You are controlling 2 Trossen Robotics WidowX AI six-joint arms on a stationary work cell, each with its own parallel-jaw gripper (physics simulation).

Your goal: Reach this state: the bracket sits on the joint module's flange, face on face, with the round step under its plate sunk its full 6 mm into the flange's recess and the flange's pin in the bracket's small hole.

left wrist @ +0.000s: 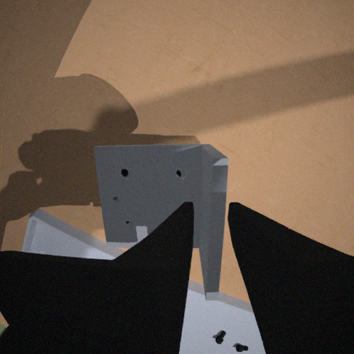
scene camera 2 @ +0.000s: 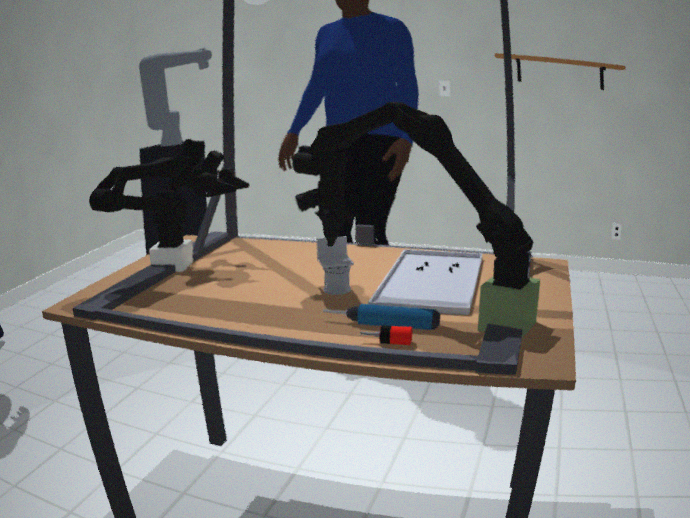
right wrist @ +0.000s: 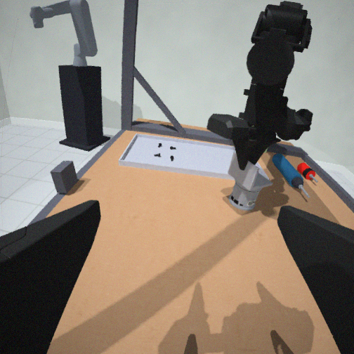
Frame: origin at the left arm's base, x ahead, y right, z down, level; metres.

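Seen in the pictures: left gripper, fingertip midpoint: (scene camera 2: 329, 245); right gripper, fingertip midpoint: (scene camera 2: 243, 187); left arm's base at its link origin: (scene camera 2: 511, 282); right arm's base at its link origin: (scene camera 2: 170, 244).
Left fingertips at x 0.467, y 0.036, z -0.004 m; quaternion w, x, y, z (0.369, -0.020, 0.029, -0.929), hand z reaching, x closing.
Offsets run from my left fingertips to a thing's top centre. "pt": to the spot under its first point.
The grey bracket (scene camera 2: 334, 255) (left wrist: 151, 189) (right wrist: 250, 176) rests with its holed plate on top of the grey joint module {dz +0.035, dx -0.032, dy -0.019 m} (scene camera 2: 338, 283) (right wrist: 241, 199), which stands mid-table. The module is hidden under the plate in the left wrist view. I cannot tell whether the step and pin are seated. My left gripper (scene camera 2: 336, 237) (left wrist: 209, 208) (right wrist: 244, 170) points down over the bracket. Its fingers stand a little apart on either side of the bracket's upright wall, with a narrow gap and no grip. My right gripper (scene camera 2: 235, 181) (right wrist: 191, 210) is wide open and empty, high at the left of the table.
A white tray (scene camera 2: 415, 307) (left wrist: 53, 239) (right wrist: 168, 168) with small black screws {dz +0.084, dx -0.132, dy +0.200 m} (scene camera 2: 422, 266) (right wrist: 165, 150) lies beside the module. A blue screwdriver {pt dz +0.070, dx -0.265, dy -0.160 m} (scene camera 2: 394, 316) (right wrist: 286, 170) and a red one {dz +0.065, dx -0.283, dy -0.223 m} (scene camera 2: 396, 335) (right wrist: 305, 169) lie near the front rail. A small grey block (right wrist: 64, 176) sits at the far edge. A person (scene camera 2: 366, 67) stands behind.
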